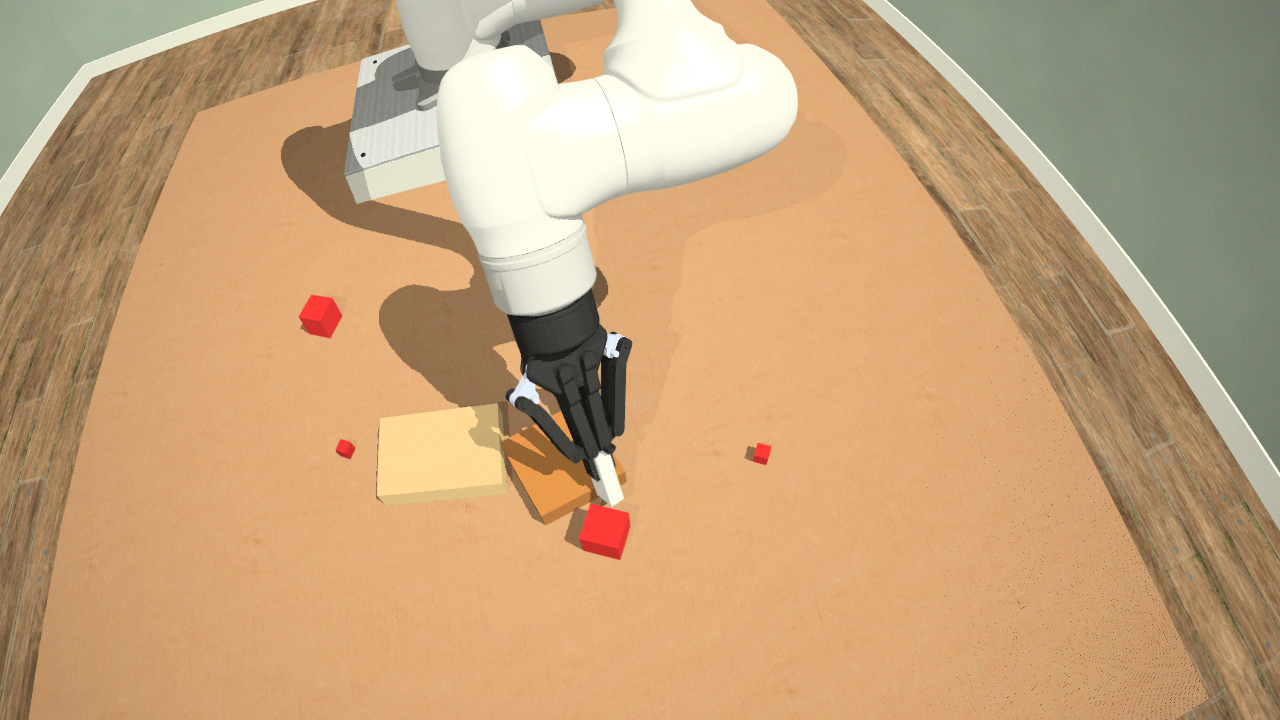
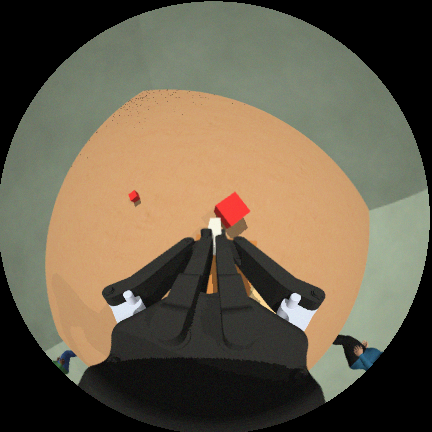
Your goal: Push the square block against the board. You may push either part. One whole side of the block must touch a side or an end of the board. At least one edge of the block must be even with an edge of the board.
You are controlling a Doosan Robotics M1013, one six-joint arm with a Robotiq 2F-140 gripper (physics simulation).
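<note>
The orange square block lies flat, turned at an angle to the pale yellow board. Its left corner is at or very near the board's right side, with a wedge-shaped gap opening towards the front; contact there is unclear. My gripper is shut and empty, its white tips low at the block's front right side, between the block and a large red cube. The fingers hide part of the block, and whether they touch it is not clear.
The large red cube stands close in front of the tips. A small red cube lies to the right. Another small red cube lies left of the board, and a larger one lies farther back.
</note>
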